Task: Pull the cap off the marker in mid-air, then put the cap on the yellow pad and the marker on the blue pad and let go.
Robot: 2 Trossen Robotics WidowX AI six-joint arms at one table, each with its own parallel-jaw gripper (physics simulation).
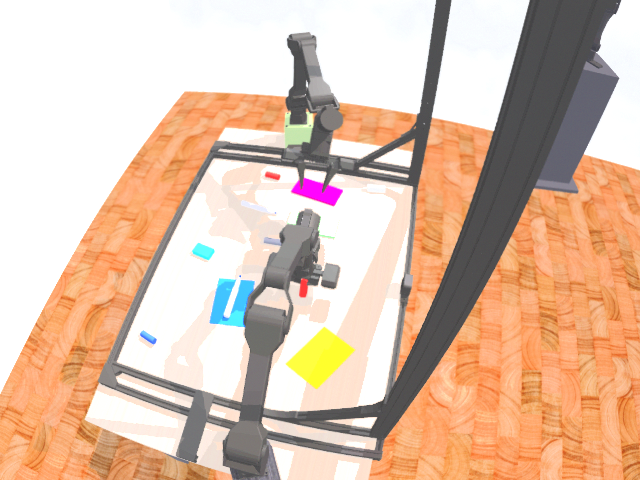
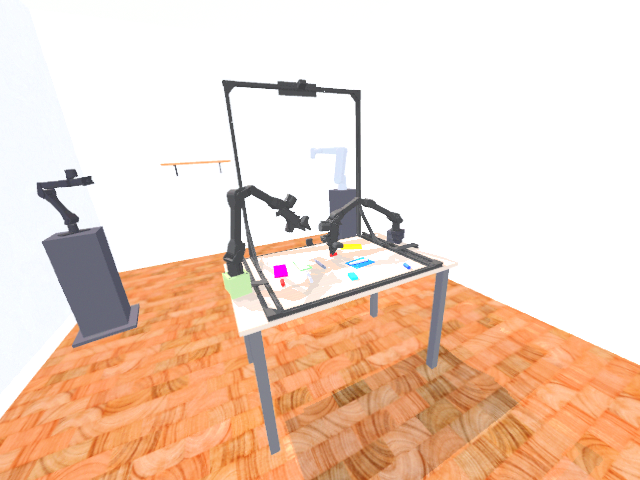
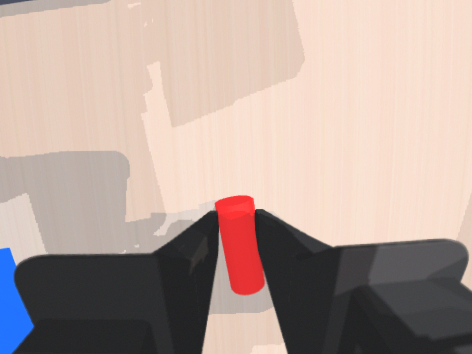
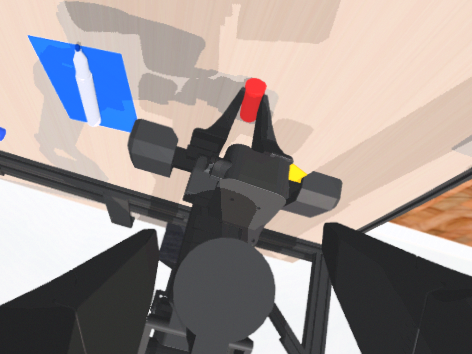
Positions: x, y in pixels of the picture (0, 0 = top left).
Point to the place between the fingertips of my right gripper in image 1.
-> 311, 191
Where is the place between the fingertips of my right gripper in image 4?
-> At 240, 239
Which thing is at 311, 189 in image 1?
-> A magenta pad.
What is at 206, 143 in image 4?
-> My left gripper.
